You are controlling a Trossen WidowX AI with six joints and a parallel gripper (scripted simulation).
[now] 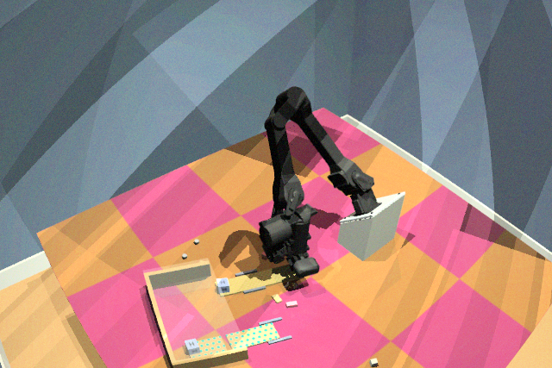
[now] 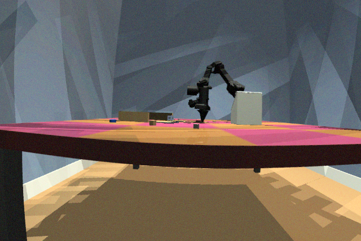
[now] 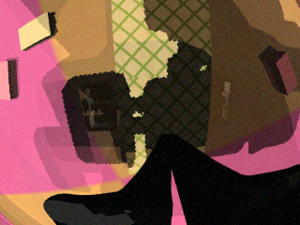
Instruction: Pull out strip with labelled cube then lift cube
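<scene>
Now: gripper tip 9 cm short of the cross-hatched strip and 3 cm to the left of it.
</scene>
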